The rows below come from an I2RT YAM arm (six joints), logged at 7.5 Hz.
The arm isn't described. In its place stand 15 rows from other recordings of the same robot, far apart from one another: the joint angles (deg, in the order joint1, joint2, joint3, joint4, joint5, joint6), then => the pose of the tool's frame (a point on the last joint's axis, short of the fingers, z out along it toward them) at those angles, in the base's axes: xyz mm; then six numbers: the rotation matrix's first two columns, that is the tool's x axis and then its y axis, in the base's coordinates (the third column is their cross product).
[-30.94, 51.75, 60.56, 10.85, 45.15, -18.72] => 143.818, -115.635, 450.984, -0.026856, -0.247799, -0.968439, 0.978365, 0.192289, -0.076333
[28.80, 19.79, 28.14, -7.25, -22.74, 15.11] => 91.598, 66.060, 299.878, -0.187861, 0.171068, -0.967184, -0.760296, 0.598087, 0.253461
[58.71, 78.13, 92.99, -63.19, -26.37, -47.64] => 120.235, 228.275, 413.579, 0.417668, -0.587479, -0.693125, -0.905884, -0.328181, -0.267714
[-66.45, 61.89, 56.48, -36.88, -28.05, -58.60] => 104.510, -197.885, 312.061, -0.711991, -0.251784, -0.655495, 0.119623, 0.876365, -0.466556
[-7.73, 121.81, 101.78, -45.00, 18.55, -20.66] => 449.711, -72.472, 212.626, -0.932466, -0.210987, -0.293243, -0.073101, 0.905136, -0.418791
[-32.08, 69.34, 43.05, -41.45, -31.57, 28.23] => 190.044, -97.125, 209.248, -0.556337, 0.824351, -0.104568, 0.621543, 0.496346, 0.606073
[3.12, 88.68, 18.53, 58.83, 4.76, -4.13] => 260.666, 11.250, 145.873, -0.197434, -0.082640, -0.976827, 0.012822, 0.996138, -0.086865
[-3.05, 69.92, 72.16, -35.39, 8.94, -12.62] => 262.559, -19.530, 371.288, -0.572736, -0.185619, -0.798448, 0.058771, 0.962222, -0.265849
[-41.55, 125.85, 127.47, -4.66, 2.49, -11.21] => 393.542, -350.856, 388.578, -0.174066, -0.105253, -0.979093, 0.674137, 0.712018, -0.196392
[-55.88, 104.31, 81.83, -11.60, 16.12, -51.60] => 229.759, -356.719, 270.443, -0.919611, 0.015035, -0.392541, 0.327805, 0.580017, -0.745738
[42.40, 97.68, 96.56, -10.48, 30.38, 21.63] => 310.460, 259.109, 409.278, -0.217607, 0.231922, -0.948082, -0.145945, 0.952707, 0.266552
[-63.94, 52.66, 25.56, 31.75, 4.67, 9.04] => 91.597, -193.901, 274.075, 0.181455, -0.014579, -0.983291, 0.913842, 0.371865, 0.163125
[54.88, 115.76, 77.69, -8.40, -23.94, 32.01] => 240.153, 366.561, 170.188, -0.835169, -0.345321, -0.428072, -0.549162, 0.566358, 0.614541
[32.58, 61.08, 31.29, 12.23, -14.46, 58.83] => 195.915, 135.747, 242.203, -0.749373, 0.504380, -0.429000, -0.156178, 0.494974, 0.854757
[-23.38, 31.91, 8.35, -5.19, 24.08, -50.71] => 120.747, -68.026, 158.893, -0.814096, -0.417852, -0.403296, 0.095647, 0.588503, -0.802817
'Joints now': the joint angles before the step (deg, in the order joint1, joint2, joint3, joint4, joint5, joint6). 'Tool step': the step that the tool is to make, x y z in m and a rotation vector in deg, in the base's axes. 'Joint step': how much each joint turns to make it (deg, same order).
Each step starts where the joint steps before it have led.
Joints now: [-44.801, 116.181, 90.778, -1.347, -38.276, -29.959]
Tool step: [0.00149, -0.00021, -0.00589, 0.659, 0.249, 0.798]
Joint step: [0.062, 0.684, -0.132, 0.116, -0.788, -0.096]
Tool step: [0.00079, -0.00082, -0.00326, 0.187, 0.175, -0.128]
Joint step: [0.003, 0.420, -0.055, 0.276, 0.112, 0.089]
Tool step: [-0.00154, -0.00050, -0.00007, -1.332, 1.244, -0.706]
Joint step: [-0.091, -0.179, 0.136, -1.297, 1.402, -1.676]
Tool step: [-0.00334, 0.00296, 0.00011, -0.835, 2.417, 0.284]
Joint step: [0.025, -0.720, -0.020, -3.428, 0.923, -2.655]
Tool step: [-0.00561, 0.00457, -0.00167, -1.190, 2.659, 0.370]
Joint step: [-0.017, -1.178, -1.058, -2.984, 1.147, -3.085]
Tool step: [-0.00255, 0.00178, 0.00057, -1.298, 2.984, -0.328]
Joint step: [0.066, -0.387, 0.597, -3.717, 2.080, -2.703]
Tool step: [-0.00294, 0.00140, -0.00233, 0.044, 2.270, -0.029]
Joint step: [-0.074, -0.187, 0.046, -2.691, 0.934, -1.501]
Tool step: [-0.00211, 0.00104, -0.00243, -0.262, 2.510, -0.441]
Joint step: [0.013, -0.017, 0.237, -2.584, 1.617, -1.397]
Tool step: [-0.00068, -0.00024, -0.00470, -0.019, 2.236, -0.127]
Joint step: [-0.003, 0.536, 0.430, -2.098, 1.172, -1.251]
